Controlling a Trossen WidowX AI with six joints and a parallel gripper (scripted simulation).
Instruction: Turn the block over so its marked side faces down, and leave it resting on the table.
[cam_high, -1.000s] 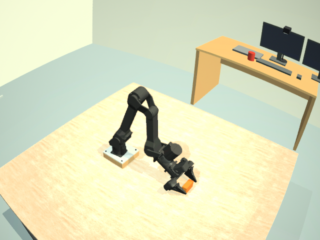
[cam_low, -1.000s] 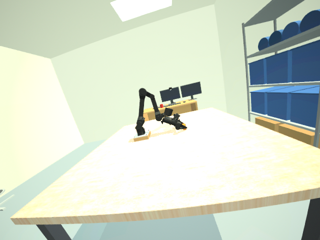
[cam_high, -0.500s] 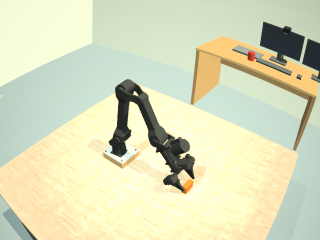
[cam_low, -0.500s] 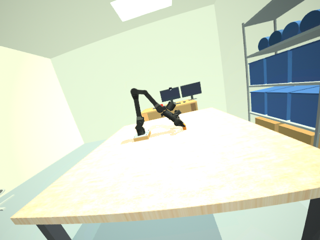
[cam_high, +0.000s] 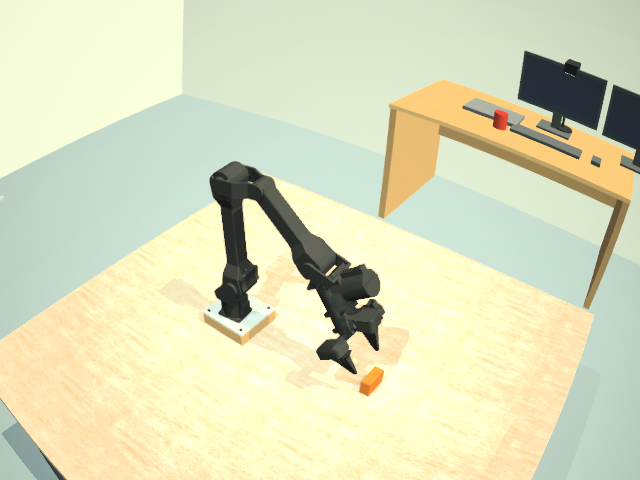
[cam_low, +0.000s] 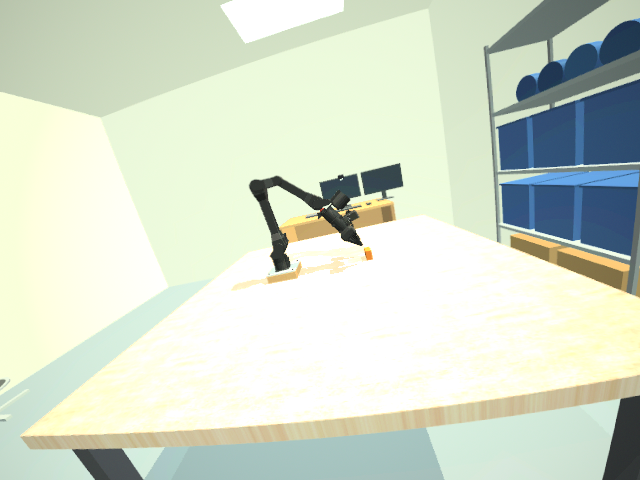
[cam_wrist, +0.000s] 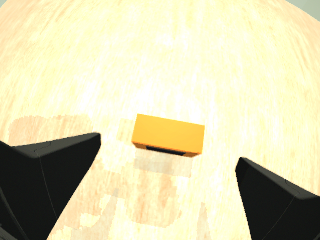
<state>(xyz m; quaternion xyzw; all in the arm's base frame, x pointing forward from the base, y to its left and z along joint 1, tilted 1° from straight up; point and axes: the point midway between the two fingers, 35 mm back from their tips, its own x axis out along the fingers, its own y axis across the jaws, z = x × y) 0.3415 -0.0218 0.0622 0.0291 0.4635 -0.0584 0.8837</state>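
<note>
My gripper tip is 60 mm above the orange block and 10 mm short of it.
</note>
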